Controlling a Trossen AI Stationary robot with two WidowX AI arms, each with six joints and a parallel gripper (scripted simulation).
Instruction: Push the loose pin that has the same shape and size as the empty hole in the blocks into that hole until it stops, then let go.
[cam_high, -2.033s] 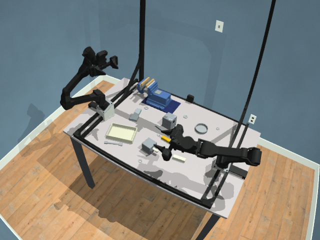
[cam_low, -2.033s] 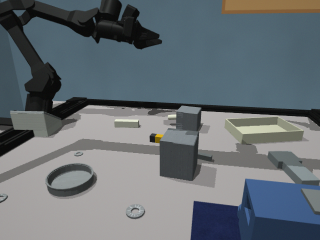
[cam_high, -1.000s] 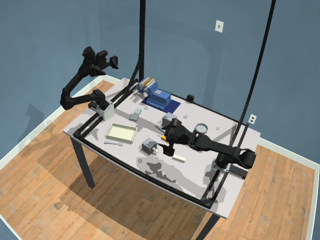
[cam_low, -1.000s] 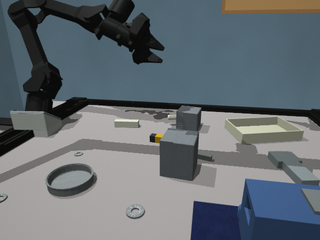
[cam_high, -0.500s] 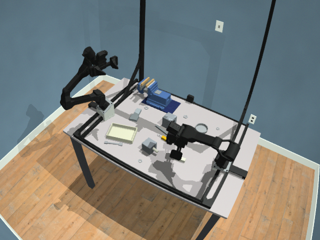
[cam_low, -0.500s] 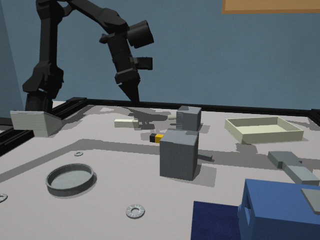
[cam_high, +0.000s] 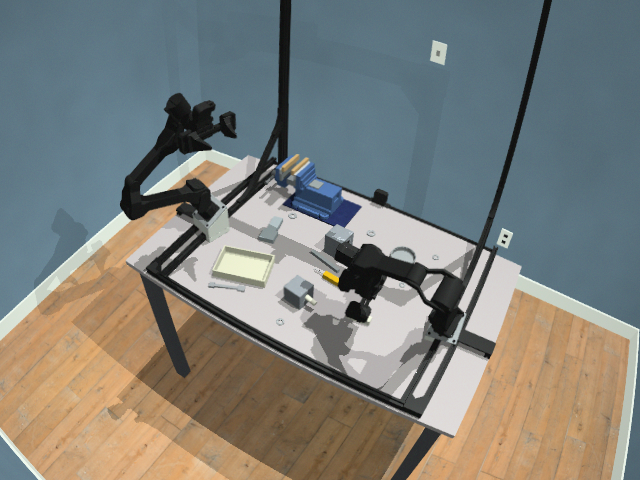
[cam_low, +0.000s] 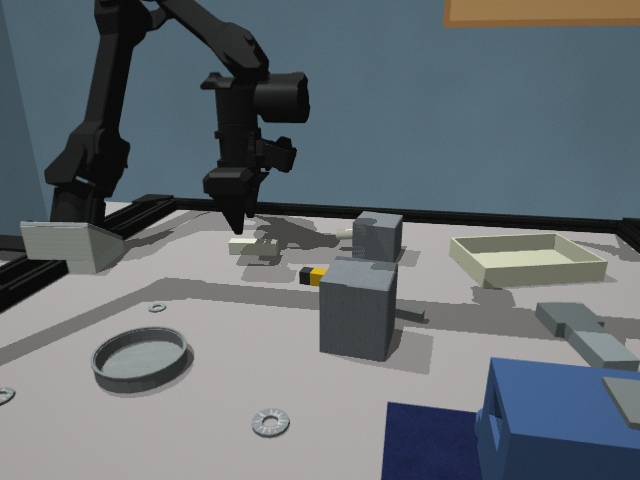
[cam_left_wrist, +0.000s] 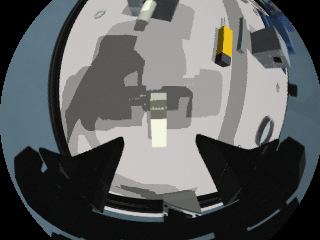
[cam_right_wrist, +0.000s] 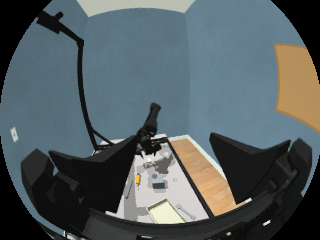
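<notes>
My left hand is 70 mm above the cream square pin and 10 mm to the left of it. From my left hand the other things lie so: grey bar: 210 mm to the right, 150 mm behind, 70 mm below; round cream pin: 170 mm to the right, 50 mm below, 30 mm ahead; yellow screwdriver: 160 mm to the right, 90 mm behind, 70 mm below.
</notes>
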